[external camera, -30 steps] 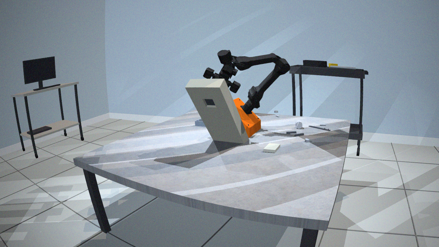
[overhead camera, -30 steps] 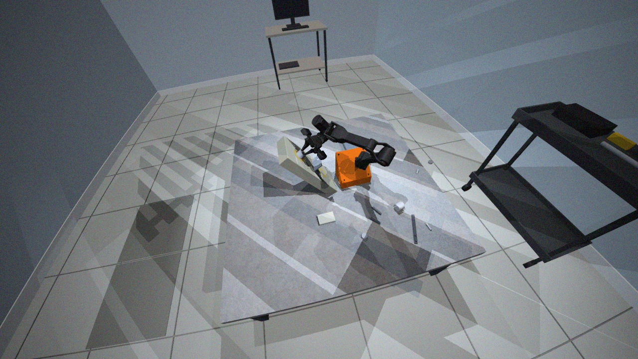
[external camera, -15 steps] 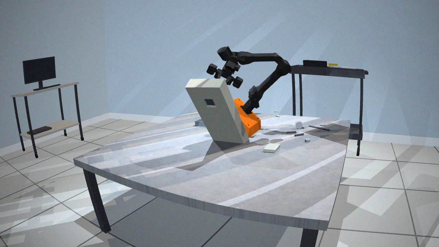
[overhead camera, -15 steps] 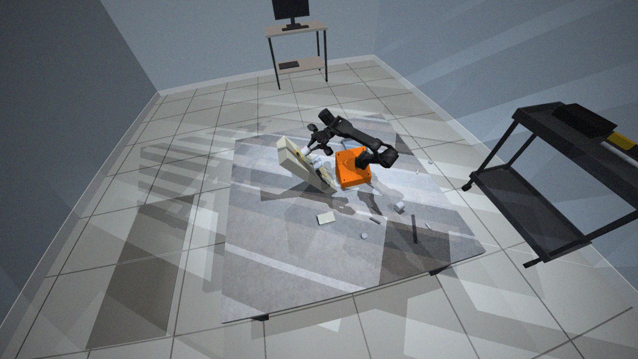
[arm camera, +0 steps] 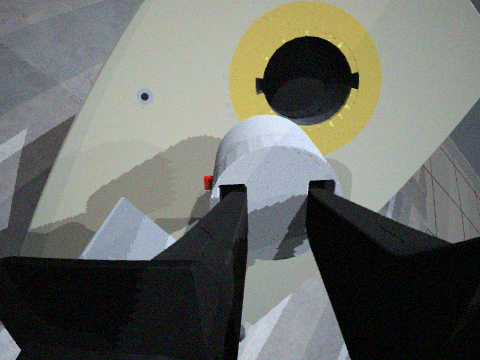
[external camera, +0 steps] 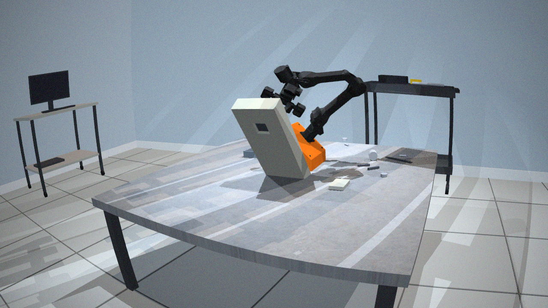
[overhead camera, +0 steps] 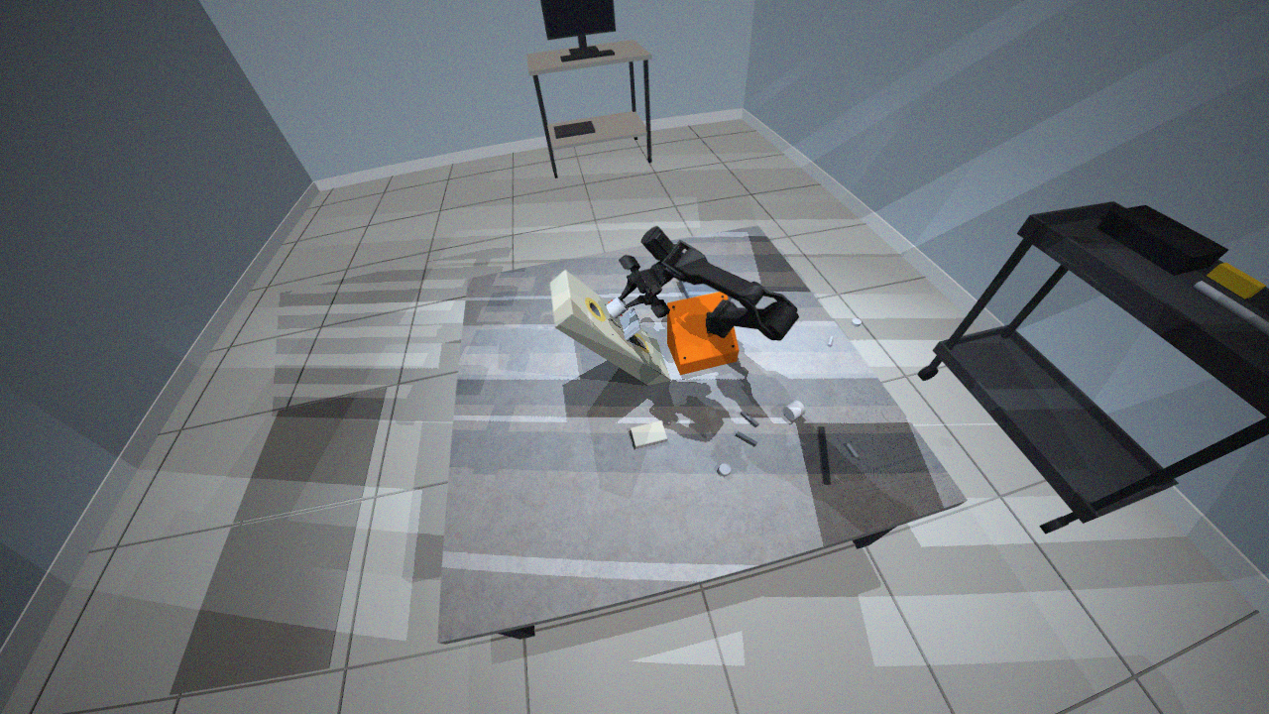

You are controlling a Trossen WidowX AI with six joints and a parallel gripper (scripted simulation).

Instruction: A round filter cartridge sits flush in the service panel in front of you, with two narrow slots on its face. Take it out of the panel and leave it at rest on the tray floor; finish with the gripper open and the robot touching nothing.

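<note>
The beige service panel is 80 mm below my gripper tip, 40 mm ahead of it and 10 mm to the left of it. Round my gripper tip: grey round filter cartridge (10 mm below, 10 mm ahead); then beige block (260 mm to the left, 260 mm below, 40 mm behind); then low grey tray (320 mm to the right, 320 mm behind, 260 mm below).
</note>
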